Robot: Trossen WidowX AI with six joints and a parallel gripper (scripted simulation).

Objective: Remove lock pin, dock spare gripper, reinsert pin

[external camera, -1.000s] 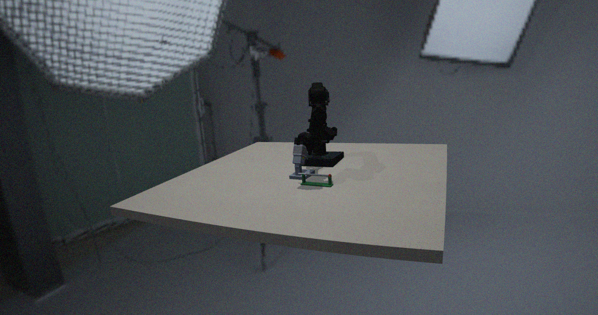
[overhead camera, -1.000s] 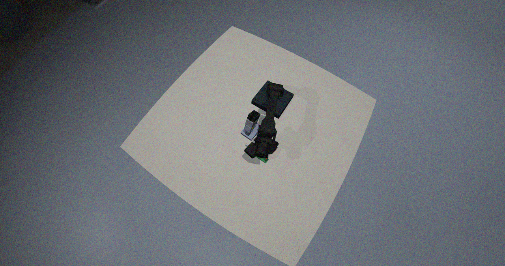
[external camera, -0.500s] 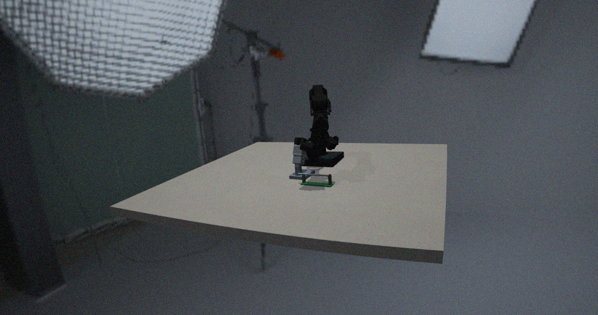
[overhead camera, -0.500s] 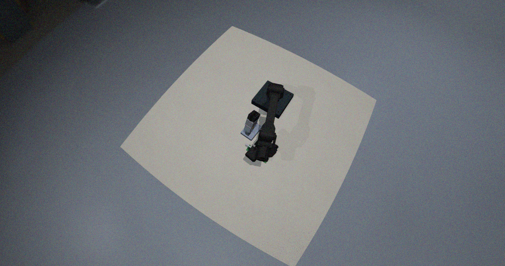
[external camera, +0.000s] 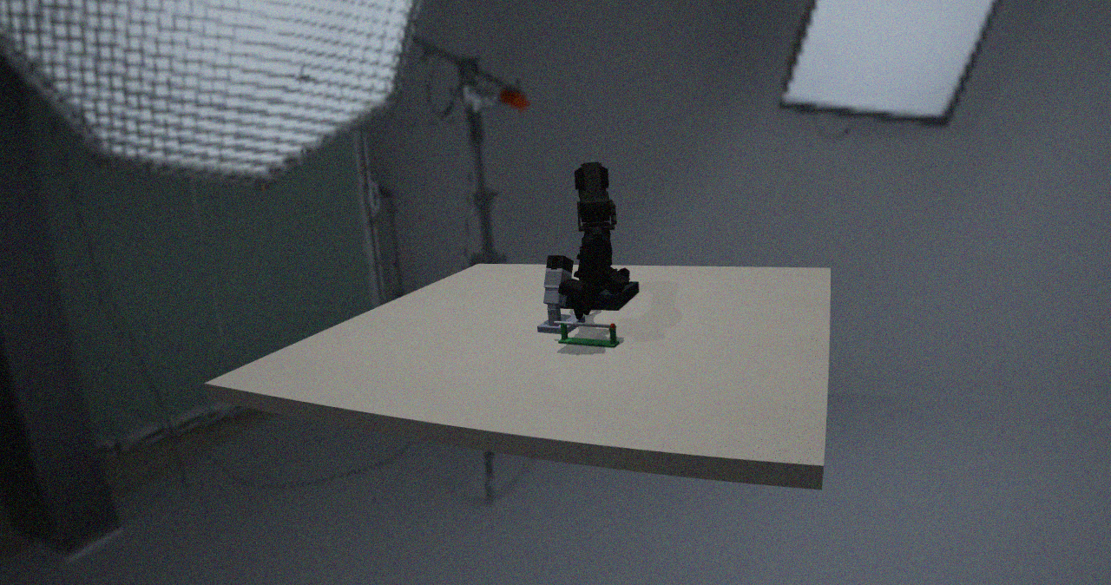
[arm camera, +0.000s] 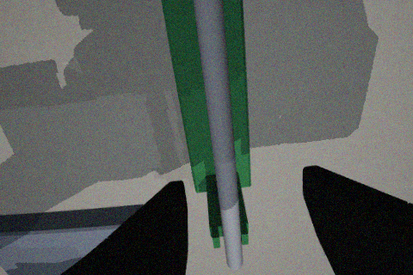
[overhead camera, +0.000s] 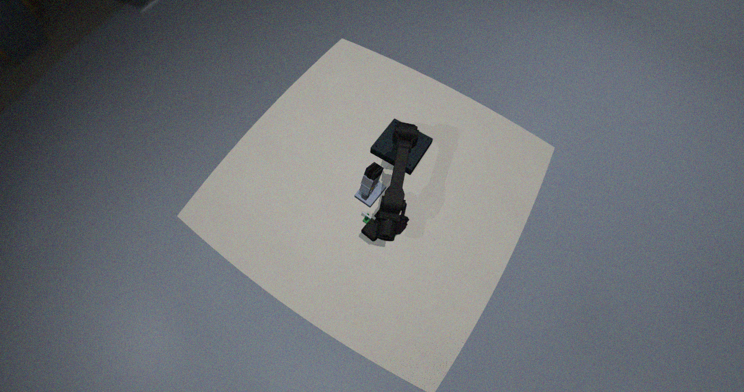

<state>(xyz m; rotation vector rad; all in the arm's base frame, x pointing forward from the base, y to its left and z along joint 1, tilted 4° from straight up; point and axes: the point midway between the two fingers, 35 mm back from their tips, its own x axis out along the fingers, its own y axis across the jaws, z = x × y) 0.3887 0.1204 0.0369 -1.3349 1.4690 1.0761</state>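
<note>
My gripper tip is now 10 mm to the right of the green rack and 40 mm above it. Also, from my gripper tip: grey mount (100 mm behind, 100 mm to the right, 10 mm below); then spare gripper (110 mm behind, 110 mm to the right, 60 mm above).
</note>
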